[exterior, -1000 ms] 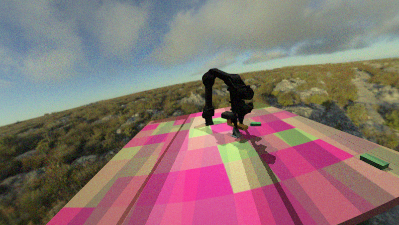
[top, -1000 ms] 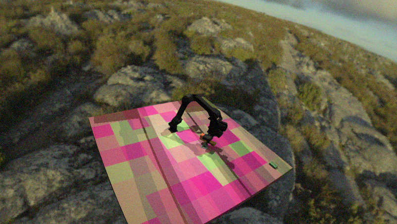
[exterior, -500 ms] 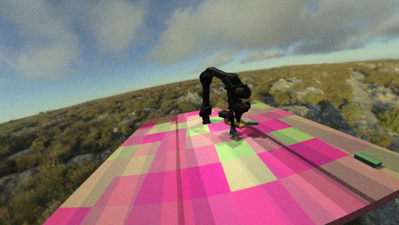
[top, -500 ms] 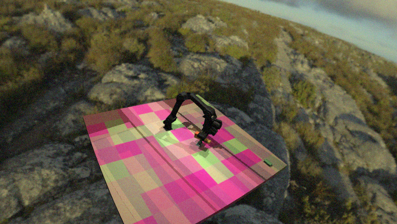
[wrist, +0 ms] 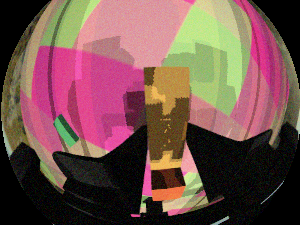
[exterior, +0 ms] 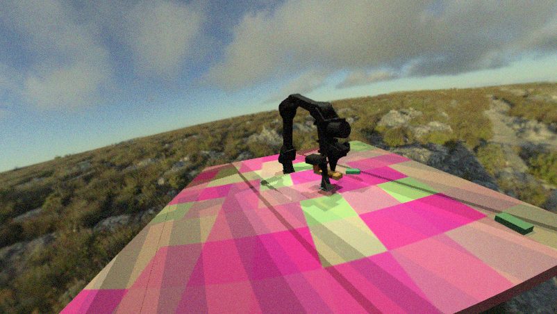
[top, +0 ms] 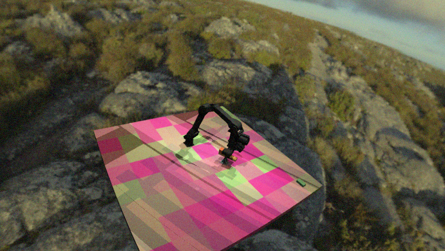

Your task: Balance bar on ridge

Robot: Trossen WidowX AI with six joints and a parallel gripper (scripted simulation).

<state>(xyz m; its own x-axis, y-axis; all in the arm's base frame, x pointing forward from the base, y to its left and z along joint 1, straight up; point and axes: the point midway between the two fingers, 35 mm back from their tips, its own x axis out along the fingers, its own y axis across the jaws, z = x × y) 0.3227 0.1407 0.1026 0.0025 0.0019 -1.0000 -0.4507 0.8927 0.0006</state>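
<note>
My gripper tip is now 3 cm past the bar, 2 cm to the left of it and 1 cm below it. Round my gripper tip: dark ridge (4 cm below, 2 cm behind, 1 cm to the right).
</note>
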